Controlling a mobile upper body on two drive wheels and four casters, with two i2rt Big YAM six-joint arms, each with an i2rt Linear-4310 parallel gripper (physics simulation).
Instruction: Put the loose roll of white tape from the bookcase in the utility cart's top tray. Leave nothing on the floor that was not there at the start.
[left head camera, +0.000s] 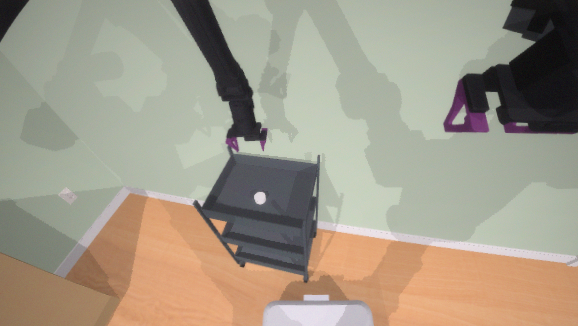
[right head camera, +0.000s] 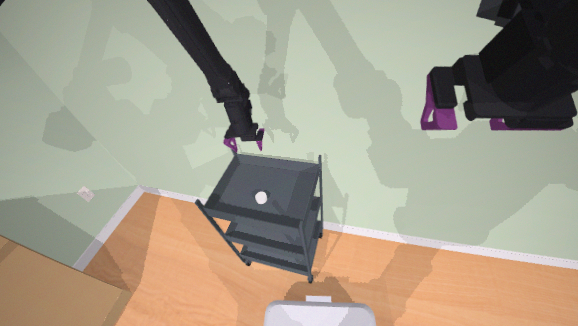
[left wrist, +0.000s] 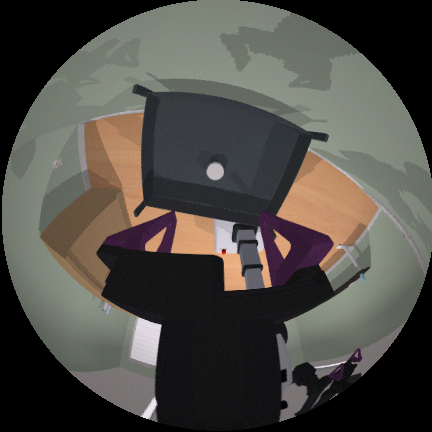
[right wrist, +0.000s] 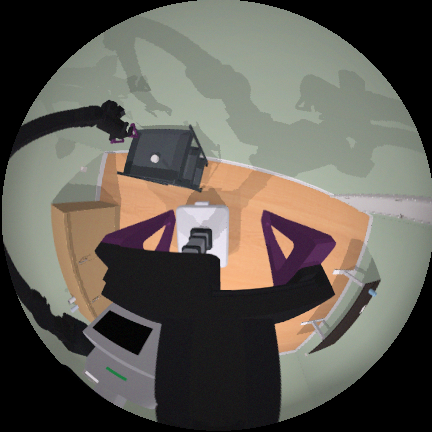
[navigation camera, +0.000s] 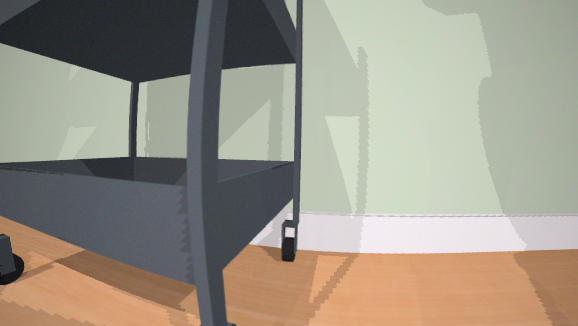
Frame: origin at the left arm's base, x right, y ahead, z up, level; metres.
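Seen in the pictures: left gripper, fingertip midpoint: (left head camera: 250, 150) (right head camera: 249, 150) (left wrist: 217, 215) (right wrist: 130, 138); right gripper, fingertip midpoint: (left head camera: 475, 128) (right head camera: 456, 125) (right wrist: 217, 214).
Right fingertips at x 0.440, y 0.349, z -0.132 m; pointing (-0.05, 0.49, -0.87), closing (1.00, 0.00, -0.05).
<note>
A point is followed by its place in that frame.
The roll of white tape (left head camera: 260, 198) {x -0.009, y 0.639, z -0.723 m} (right head camera: 261, 197) {x -0.009, y 0.643, z -0.723 m} (left wrist: 215, 171) {x -0.012, y 0.650, z -0.723 m} (right wrist: 155, 158) {x 0.002, y 0.643, z -0.723 m} sits on the floor of the top tray of the dark grey utility cart (left head camera: 255, 215) {x -0.028, y 0.570, z -0.747 m} (right head camera: 255, 214) {x -0.030, y 0.572, z -0.747 m} (left wrist: 210, 212) {x -0.028, y 0.517, z -0.705 m} (right wrist: 200, 147) {x 0.256, y 0.789, z -0.951 m} (navigation camera: 205, 150) {x 0.183, y 0.462, z -1.187 m}. My left gripper (left head camera: 248, 145) {x -0.005, y 0.677, z -0.470 m} (right head camera: 246, 144) {x -0.005, y 0.677, z -0.470 m} (left wrist: 217, 215) {x -0.005, y 0.677, z -0.470 m} (right wrist: 130, 138) {x -0.005, y 0.677, z -0.470 m} is open and empty. It is above the cart, apart from the tape. My right gripper (left head camera: 496, 129) (right head camera: 473, 127) {x 0.440, y 0.349, z -0.132 m} (right wrist: 217, 214) {x 0.440, y 0.349, z -0.132 m} is open and empty, high up and well to the right of the cart. The bookcase cannot be made out for certain.
A tan cabinet-like piece (left head camera: 45, 295) {x -0.996, y 0.225, z -0.882 m} (right head camera: 50, 290) {x -1.001, y 0.198, z -0.847 m} (left wrist: 82, 227) (right wrist: 95, 240) {x -1.049, y -0.070, z -0.921 m} stands left of the cart. The robot's white base (left head camera: 318, 315) {x 0.231, y 0.254, z -1.150 m} (right head camera: 320, 315) {x 0.234, y 0.260, z -1.150 m} (right wrist: 220, 220) {x 0.411, y 0.178, z -1.150 m} is close in front of the cart. Green walls stand behind the cart. A dark wall shelf (right wrist: 350, 320) {x 2.855, y -1.630, z -0.692 m} is at the lower right.
</note>
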